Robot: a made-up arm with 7 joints. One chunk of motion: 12 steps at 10 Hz.
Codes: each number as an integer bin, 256 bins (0 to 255) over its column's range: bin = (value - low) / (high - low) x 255, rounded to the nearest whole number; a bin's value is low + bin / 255 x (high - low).
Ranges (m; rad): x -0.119..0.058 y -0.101..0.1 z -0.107..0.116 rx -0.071..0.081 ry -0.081..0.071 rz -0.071..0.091
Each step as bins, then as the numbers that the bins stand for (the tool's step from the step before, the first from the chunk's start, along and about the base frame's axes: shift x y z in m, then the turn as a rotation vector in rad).
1 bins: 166 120 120 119 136 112
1 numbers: -0.00378 -0.00641 -0.00206 -0.00007 0.00007 0.00015
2 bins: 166 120 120 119 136 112
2 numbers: -0.00378 -0.00641 -0.00206 -0.00007 0.00007 0.00015
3 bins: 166 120 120 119 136 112
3 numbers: -0.00378 -0.00641 -0.00206 -0.00007 0.00007 0.00015
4 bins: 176 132 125 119 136 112
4 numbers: 0.00316 0.00305 0.00231 -0.00007 0.00007 0.00015
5 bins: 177 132 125 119 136 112
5 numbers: 0.00386 0.00305 0.00231 -0.00007 0.00007 0.00015
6 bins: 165 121 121 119 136 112
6 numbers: -0.00447 -0.00562 -0.00118 -0.00007 0.00007 0.00015
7 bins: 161 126 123 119 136 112
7 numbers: -0.00725 -0.00168 0.00056 -0.00007 0.00007 0.00015
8 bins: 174 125 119 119 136 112
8 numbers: 0.00178 -0.00247 -0.00293 -0.00007 0.00007 0.00015
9 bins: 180 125 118 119 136 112
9 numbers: 0.00594 -0.00247 -0.00381 -0.00007 0.00007 0.00015
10 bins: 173 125 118 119 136 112
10 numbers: 0.00108 -0.00247 -0.00381 -0.00007 0.00007 0.00015
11 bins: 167 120 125 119 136 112
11 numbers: -0.00308 -0.00641 0.00231 -0.00007 0.00007 0.00015
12 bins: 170 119 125 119 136 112
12 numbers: -0.00100 -0.00720 0.00231 -0.00007 0.00007 0.00015
